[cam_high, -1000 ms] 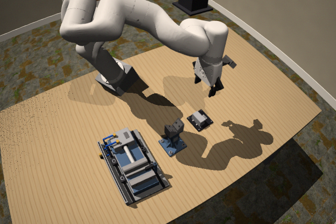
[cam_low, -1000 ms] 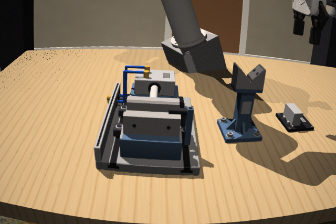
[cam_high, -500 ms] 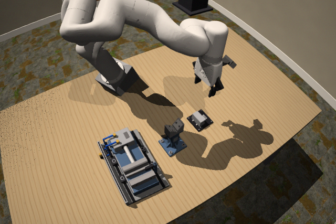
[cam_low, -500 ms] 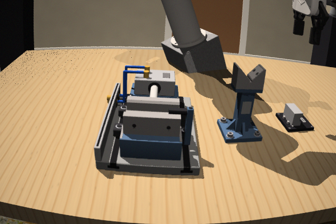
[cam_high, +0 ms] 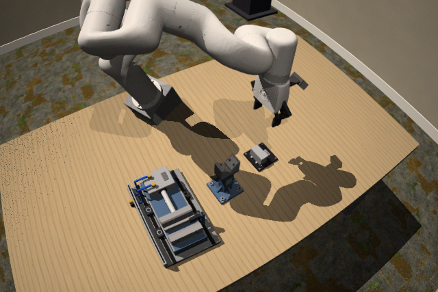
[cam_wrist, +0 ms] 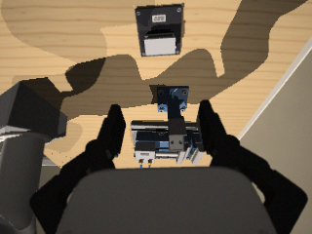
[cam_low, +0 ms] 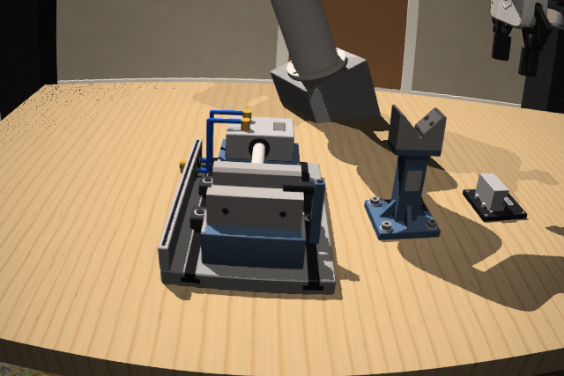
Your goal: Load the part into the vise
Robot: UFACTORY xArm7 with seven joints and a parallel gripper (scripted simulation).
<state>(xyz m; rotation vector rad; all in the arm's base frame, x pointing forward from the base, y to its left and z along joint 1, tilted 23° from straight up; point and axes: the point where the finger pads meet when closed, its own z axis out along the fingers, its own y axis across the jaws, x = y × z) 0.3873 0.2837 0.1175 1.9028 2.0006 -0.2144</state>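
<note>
Now: hand 22 cm above the part and 1 cm to the right of it. Also, from my hand: blue base (24 cm below, 16 cm to the right, 4 cm ahead); then blue stand (18 cm below, 16 cm to the right, 4 cm ahead); then black infeed plate (24 cm below, 2 cm to the left).
</note>
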